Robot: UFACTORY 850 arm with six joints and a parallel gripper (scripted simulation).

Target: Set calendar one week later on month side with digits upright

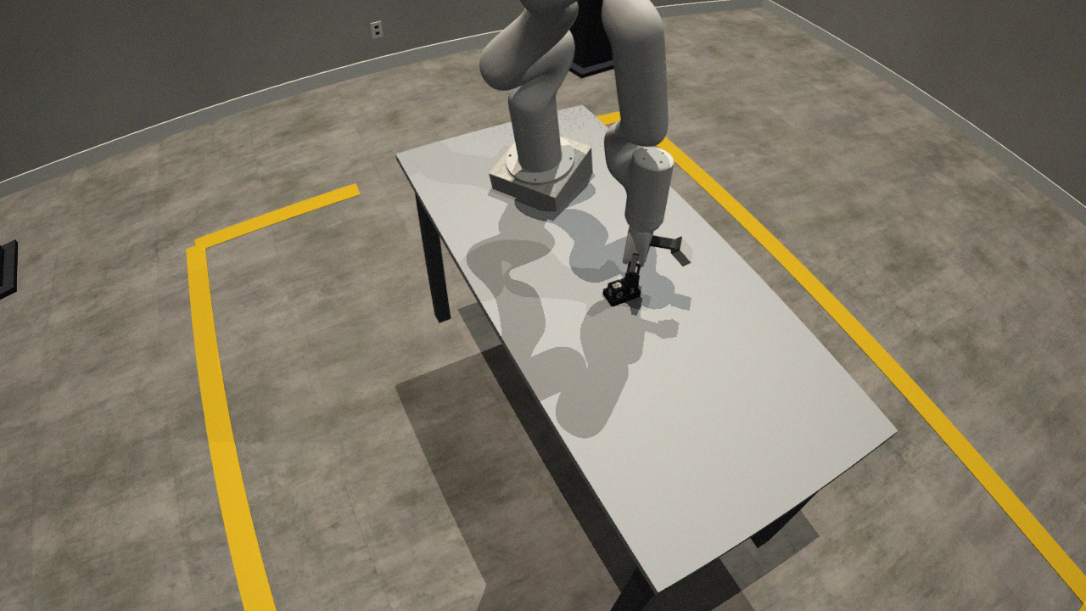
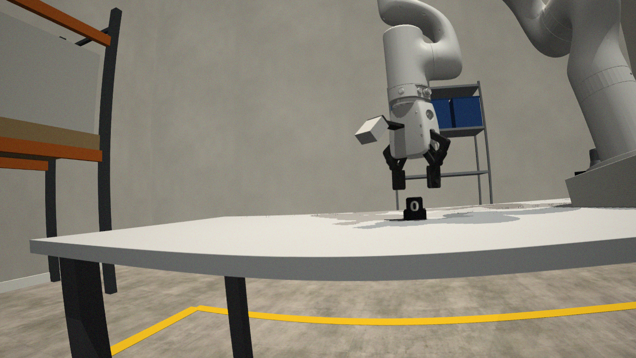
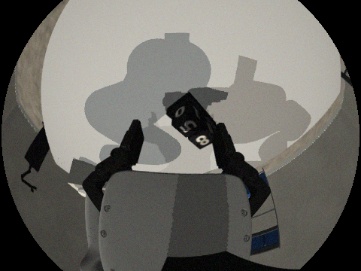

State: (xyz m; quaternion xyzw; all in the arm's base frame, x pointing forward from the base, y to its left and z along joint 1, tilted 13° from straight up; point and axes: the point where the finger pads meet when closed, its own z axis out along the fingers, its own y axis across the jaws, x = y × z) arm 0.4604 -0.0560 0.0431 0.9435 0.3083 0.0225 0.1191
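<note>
Now: the black cube 50 mm to the right of my hand, 40 mm below it and 10 mm behind it. The rest, counted from my hand: black tray (60 mm below, 30 mm to the right).
</note>
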